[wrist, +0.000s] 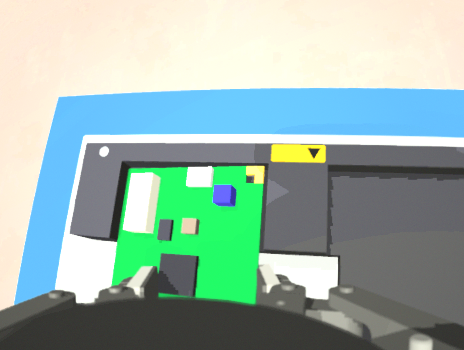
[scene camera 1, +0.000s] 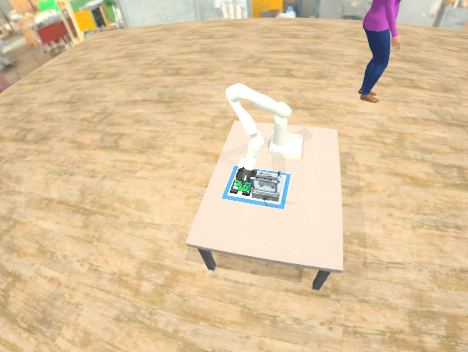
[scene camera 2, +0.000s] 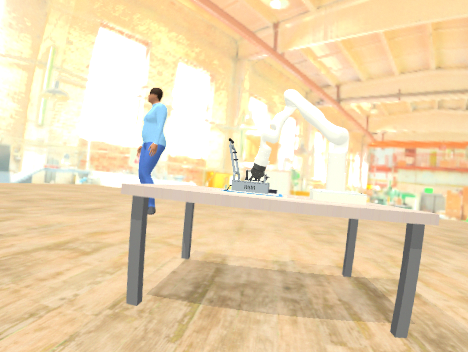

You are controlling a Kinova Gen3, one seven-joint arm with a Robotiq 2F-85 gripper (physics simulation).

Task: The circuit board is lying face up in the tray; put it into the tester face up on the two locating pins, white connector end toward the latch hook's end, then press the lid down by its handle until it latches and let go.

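Frame: origin at the arm's base, x left, y back, z up, level; millimetres.
Seen in the pictures: gripper, between the fingertips: [wrist: 206, 286] [scene camera 1: 242, 185]; arm's base, origin of its link: [scene camera 1: 278, 141] [scene camera 2: 334, 190].
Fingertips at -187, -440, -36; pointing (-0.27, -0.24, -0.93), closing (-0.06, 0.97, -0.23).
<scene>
Offsets run from my fingertips to a thing's top centre, as dx, dy, dz. "spot": to the spot under its first point. Level surfaces: height alone.
The green circuit board [wrist: 221, 241] [scene camera 1: 242, 186] lies face up in the dark grey tray @[spot: -34, +41, +9] [wrist: 296, 210]. Its white connector @[-38, -33, +11] [wrist: 138, 201] is at the left end in the wrist view. My gripper [wrist: 206, 286] [scene camera 1: 244, 174] [scene camera 2: 257, 176] is low over the tray. Its fingers are shut on the board's two long edges, near the end closest to the wrist camera. The grey tester [scene camera 1: 266, 187] [scene camera 2: 250, 186] stands right beside the tray. Its lid [scene camera 2: 235, 160] is raised almost upright.
Tray and tester sit on a blue-bordered white mat @[dz -17] [wrist: 224, 112] [scene camera 1: 226, 197] on the table @[dz -22] [scene camera 1: 272, 235] [scene camera 2: 340, 206]. The arm's base [scene camera 1: 286, 147] stands behind the mat. A yellow label @[-60, +42, +9] [wrist: 290, 153] marks the tray rim. People [scene camera 1: 378, 45] [scene camera 2: 152, 144] walk on the floor away from the table.
</scene>
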